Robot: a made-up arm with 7 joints.
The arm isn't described. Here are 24 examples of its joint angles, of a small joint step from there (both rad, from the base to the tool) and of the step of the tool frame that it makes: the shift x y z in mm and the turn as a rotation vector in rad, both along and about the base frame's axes.
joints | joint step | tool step
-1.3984 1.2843 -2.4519 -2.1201 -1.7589 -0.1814 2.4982 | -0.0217 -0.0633 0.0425 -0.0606 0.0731 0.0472 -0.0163 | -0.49 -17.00 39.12 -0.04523 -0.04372 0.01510
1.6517 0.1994 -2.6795 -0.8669 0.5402 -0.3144 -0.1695 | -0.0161 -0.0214 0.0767 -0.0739 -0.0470 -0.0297 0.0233 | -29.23 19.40 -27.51 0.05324 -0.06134 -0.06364
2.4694 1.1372 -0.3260 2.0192 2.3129 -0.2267 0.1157 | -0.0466 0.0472 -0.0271 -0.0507 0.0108 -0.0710 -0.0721 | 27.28 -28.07 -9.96 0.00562 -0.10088 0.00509
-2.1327 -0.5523 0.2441 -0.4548 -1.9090 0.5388 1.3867 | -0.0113 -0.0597 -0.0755 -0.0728 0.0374 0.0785 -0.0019 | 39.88 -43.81 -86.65 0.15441 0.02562 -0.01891
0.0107 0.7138 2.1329 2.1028 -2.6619 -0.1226 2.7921 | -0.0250 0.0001 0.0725 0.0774 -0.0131 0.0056 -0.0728 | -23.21 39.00 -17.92 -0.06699 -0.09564 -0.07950
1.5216 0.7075 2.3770 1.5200 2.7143 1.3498 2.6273 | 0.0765 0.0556 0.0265 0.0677 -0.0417 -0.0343 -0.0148 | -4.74 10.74 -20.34 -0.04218 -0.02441 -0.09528
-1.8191 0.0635 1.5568 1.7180 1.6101 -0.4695 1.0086 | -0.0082 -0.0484 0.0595 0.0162 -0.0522 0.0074 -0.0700 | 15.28 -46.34 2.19 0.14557 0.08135 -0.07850
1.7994 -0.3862 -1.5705 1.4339 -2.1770 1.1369 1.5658 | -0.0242 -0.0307 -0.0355 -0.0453 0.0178 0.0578 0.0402 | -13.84 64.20 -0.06 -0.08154 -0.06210 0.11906
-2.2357 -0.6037 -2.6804 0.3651 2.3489 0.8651 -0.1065 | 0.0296 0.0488 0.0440 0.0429 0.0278 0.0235 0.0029 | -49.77 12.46 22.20 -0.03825 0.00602 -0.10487
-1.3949 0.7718 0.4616 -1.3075 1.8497 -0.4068 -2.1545 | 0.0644 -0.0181 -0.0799 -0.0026 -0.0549 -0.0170 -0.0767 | 37.47 -23.29 12.30 -0.05987 0.01244 0.07927
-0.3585 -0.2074 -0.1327 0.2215 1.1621 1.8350 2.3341 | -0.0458 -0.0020 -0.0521 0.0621 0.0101 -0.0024 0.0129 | 27.69 23.14 -3.81 -0.05264 0.05255 0.08795
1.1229 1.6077 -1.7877 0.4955 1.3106 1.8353 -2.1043 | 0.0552 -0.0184 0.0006 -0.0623 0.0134 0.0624 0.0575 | -57.38 -47.64 11.07 0.01304 0.02555 -0.03896
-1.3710 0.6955 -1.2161 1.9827 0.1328 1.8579 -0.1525 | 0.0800 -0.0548 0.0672 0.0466 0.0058 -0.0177 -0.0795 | 48.60 6.32 -3.62 0.07154 -0.12657 -0.15182
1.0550 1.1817 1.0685 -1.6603 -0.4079 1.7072 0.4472 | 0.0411 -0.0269 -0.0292 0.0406 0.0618 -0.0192 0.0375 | -22.44 -27.88 38.60 -0.05537 -0.05229 -0.07283
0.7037 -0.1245 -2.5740 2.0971 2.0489 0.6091 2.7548 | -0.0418 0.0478 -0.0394 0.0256 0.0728 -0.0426 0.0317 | -36.76 -20.17 6.86 -0.01373 -0.04275 0.15869
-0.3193 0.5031 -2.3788 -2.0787 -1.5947 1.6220 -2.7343 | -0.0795 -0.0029 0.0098 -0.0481 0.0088 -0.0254 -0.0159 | 1.22 24.97 -11.07 0.02241 0.02627 0.08185
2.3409 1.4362 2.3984 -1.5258 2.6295 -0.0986 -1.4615 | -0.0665 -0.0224 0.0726 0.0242 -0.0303 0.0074 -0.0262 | 10.22 -6.07 -7.91 0.03646 0.04096 0.00291
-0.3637 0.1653 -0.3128 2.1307 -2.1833 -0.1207 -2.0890 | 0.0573 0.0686 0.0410 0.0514 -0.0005 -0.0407 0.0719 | 12.26 -51.27 -52.89 -0.13422 0.08746 -0.06265
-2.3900 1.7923 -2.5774 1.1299 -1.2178 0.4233 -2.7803 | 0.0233 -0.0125 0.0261 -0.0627 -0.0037 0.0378 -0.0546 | -5.62 33.75 -11.65 -0.03857 -0.00422 -0.01444
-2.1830 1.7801 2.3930 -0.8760 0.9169 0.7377 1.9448 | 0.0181 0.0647 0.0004 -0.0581 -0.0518 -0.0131 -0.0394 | 27.65 -33.55 -69.70 -0.17142 -0.04910 -0.01643
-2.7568 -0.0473 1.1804 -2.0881 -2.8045 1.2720 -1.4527 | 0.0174 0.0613 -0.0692 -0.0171 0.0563 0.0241 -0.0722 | -3.32 10.84 5.96 -0.01042 0.01146 0.00661
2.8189 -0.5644 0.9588 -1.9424 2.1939 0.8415 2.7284 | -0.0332 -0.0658 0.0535 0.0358 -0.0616 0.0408 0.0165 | 18.91 4.60 -11.70 -0.00639 -0.00087 -0.00214
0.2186 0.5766 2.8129 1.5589 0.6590 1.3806 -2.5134 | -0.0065 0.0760 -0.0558 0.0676 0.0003 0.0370 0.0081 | 35.99 -29.16 -20.68 0.04809 -0.02961 0.01713
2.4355 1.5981 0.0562 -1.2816 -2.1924 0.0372 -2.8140 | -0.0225 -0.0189 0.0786 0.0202 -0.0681 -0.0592 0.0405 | 27.89 -40.28 7.45 0.04409 -0.01205 0.03001
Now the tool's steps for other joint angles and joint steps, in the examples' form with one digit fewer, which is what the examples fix.
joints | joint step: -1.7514 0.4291 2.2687 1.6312 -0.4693 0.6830 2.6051 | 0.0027 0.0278 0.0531 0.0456 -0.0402 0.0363 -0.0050
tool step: -19.6 -10.6 -13.8 0.0560 0.0186 -0.0537
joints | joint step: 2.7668 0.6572 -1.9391 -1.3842 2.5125 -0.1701 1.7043 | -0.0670 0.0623 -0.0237 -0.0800 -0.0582 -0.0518 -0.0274
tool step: -21.5 -44.6 -68.1 -0.0544 -0.0166 0.0321
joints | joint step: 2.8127 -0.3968 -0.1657 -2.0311 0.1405 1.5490 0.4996 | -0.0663 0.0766 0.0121 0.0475 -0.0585 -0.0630 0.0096
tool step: -24.0 22.1 57.9 0.0401 -0.0441 0.0030
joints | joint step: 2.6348 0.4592 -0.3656 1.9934 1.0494 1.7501 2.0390 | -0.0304 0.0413 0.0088 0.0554 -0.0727 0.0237 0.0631
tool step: 27.0 6.4 -27.5 0.0788 -0.1657 -0.0157
